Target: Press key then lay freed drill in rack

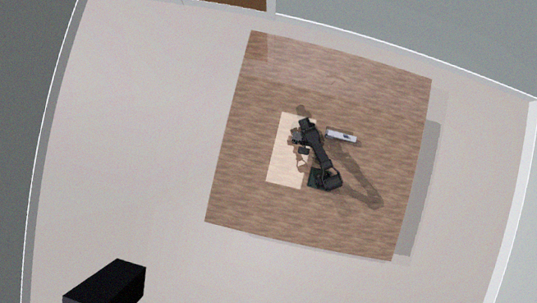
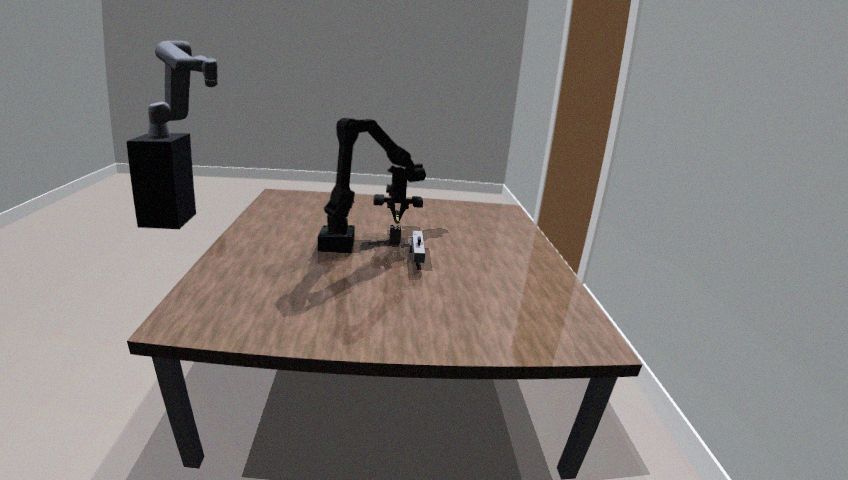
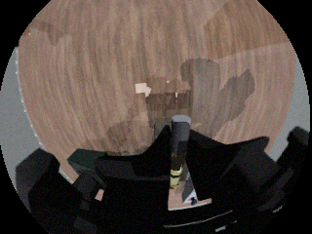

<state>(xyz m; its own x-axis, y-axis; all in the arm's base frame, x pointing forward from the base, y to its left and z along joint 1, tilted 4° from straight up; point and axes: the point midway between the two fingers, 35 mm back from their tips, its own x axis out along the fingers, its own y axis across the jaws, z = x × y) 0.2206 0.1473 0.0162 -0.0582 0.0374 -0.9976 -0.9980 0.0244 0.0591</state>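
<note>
Right now my gripper tip is 10 mm past the grey slatted rack, 50 mm to the left of it and 30 mm above it. The rest, counted from my gripper tip: drill (40 mm to the right, 30 mm above).
</note>
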